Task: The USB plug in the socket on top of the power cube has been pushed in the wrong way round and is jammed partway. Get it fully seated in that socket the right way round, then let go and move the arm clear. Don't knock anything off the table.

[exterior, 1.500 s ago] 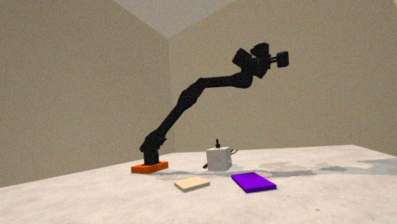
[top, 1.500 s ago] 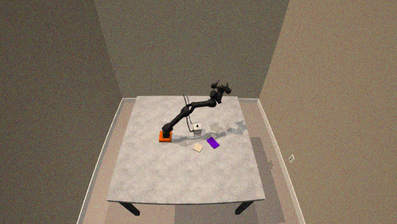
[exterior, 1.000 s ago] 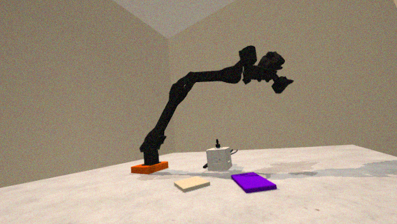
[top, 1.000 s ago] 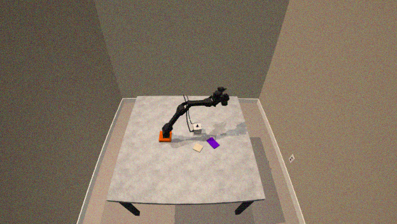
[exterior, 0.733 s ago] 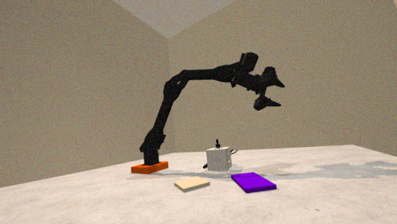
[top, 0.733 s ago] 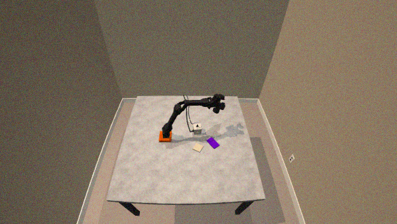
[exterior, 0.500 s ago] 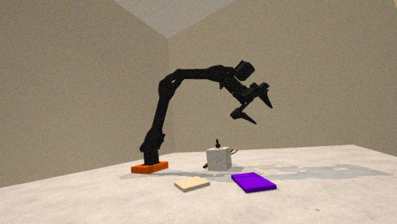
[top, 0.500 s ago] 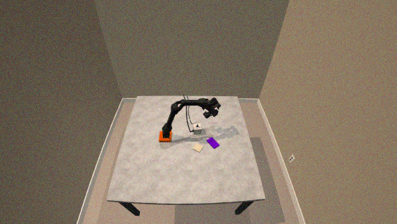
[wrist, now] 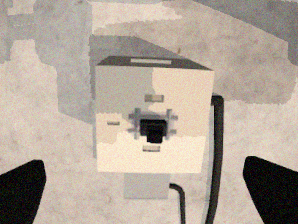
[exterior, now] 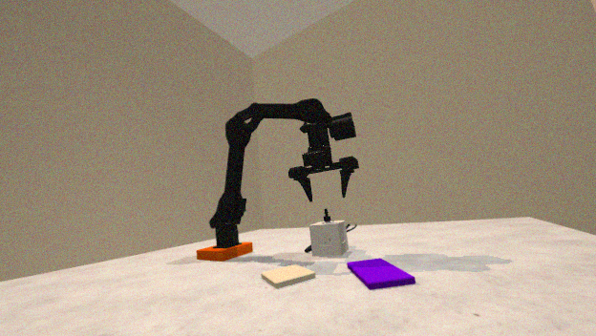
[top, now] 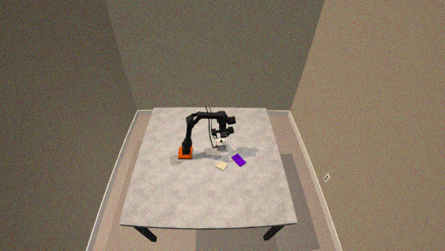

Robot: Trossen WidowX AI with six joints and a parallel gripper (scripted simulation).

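Right now my gripper tip is 40 mm above the black USB plug and 10 mm past it. From my gripper tip the other things lie so: beige flat tile: 200 mm to the right, 130 mm below, 10 mm behind; then purple flat tile: 160 mm to the right, 140 mm ahead, 130 mm below.
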